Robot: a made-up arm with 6 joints. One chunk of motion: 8 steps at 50 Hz.
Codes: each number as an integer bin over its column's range. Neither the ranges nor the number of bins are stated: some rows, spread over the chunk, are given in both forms.
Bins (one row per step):
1: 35 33 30 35 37 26
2: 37 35 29 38 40 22
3: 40 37 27 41 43 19
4: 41 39 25 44 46 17
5: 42 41 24 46 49 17
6: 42 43 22 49 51 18
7: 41 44 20 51 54 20
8: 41 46 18 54 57 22
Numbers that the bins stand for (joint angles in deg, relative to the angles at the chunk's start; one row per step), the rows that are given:
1: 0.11 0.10 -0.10 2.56 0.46 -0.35
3: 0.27 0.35 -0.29 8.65 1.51 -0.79
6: 0.33 0.73 -0.60 16.78 2.90 -0.86
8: 0.30 0.92 -0.86 21.86 3.95 -0.60
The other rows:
2: 0.17 0.22 -0.16 5.60 0.98 -0.60
4: 0.30 0.48 -0.41 11.70 2.03 -0.92
5: 0.33 0.60 -0.48 13.73 2.56 -0.92
7: 0.30 0.79 -0.73 18.81 3.43 -0.73

